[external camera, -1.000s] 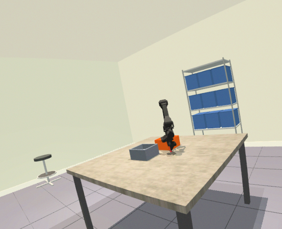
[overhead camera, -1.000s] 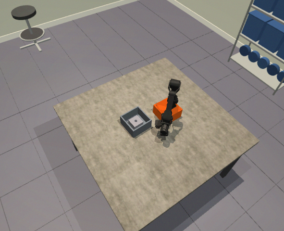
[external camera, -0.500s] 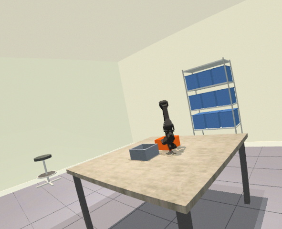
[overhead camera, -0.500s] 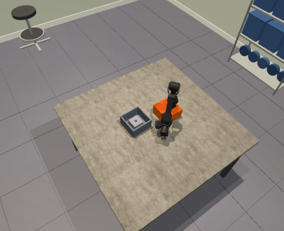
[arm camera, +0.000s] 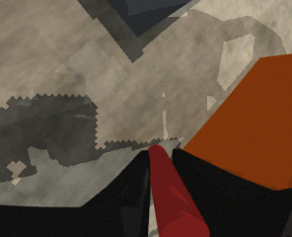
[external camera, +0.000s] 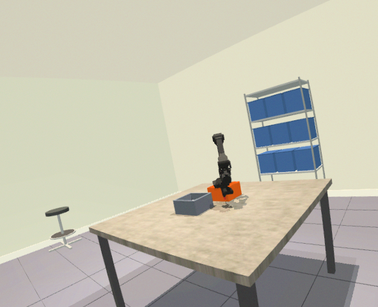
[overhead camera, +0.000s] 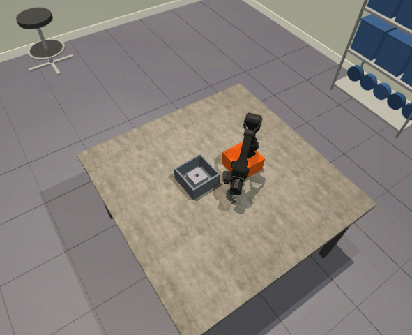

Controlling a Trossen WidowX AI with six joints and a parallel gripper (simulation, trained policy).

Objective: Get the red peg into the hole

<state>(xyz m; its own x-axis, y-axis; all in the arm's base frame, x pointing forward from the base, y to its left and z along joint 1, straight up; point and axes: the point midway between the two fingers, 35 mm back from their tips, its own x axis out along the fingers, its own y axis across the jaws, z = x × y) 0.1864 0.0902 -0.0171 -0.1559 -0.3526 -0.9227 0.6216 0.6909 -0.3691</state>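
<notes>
The pale plate lies 15 cm ahead of my gripper tip, 16 cm to the right of it and 1 cm below it. Round my gripper tip: grey box: 15 cm ahead, 16 cm to the right, 3 cm below; red peg: 1 cm to the left, 1 cm above.
</notes>
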